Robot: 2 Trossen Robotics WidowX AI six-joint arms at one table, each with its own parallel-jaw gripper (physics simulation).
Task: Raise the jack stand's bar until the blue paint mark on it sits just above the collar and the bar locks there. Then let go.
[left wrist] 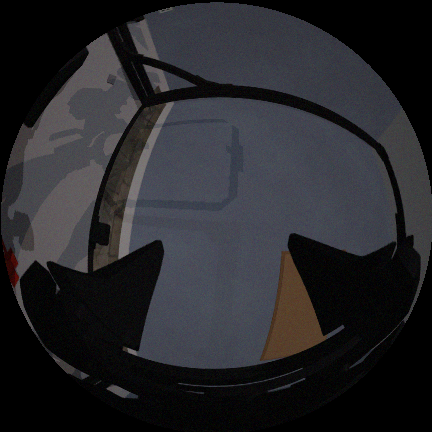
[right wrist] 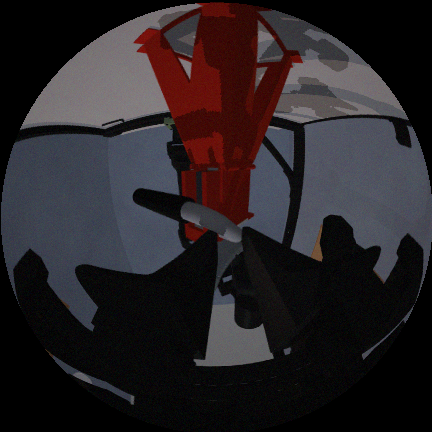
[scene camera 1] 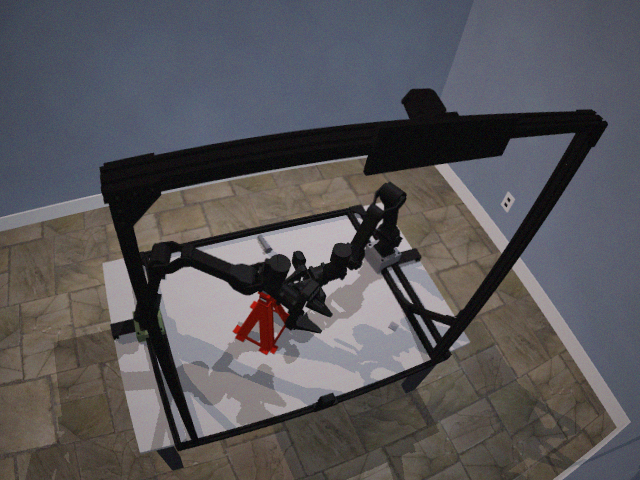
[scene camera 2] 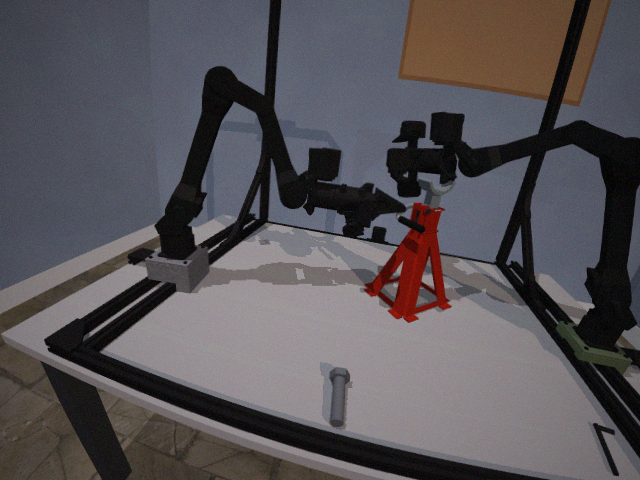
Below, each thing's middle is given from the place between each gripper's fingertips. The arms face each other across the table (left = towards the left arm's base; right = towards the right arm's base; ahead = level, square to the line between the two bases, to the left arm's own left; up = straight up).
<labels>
My right gripper is now 30 mm short of the black release handle (right wrist: 184, 209), 10 mm to the right of it and 10 mm above it. From my right hand the other things lie so: red jack stand (scene camera 2: 414, 250): 70 mm below, 50 mm to the left; then grey bolt (scene camera 2: 339, 377): 330 mm ahead, 200 mm below, 80 mm to the right.
The black release handle lies 24 cm ahead of my left hand, 4 cm to the left of it and 9 cm below it. Also, from my left hand: red jack stand 20 cm ahead, 9 cm to the left, 16 cm below; grey bolt 54 cm ahead, 5 cm to the right, 29 cm below.
</labels>
